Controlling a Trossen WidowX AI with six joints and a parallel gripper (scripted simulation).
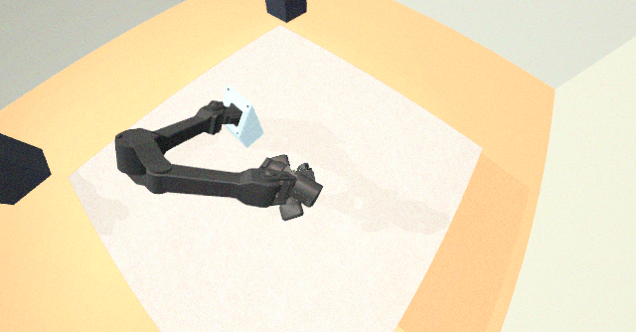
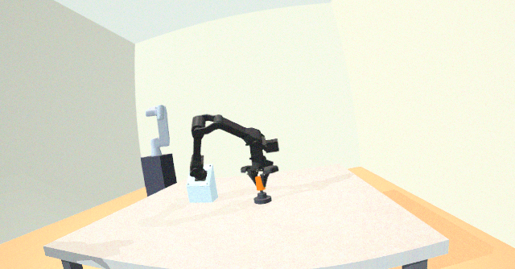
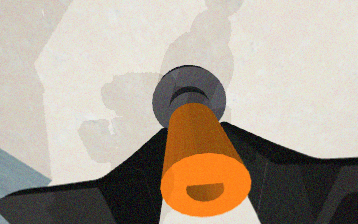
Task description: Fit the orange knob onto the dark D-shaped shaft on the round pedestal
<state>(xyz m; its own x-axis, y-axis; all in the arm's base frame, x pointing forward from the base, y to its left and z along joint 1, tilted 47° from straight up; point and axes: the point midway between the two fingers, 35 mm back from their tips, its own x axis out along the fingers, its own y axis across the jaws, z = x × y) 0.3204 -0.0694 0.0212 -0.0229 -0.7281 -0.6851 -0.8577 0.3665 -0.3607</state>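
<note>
Right now the pedestal with shaft is 4 cm below my gripper tip. Round my gripper tip: orange knob 2 cm above.
</note>
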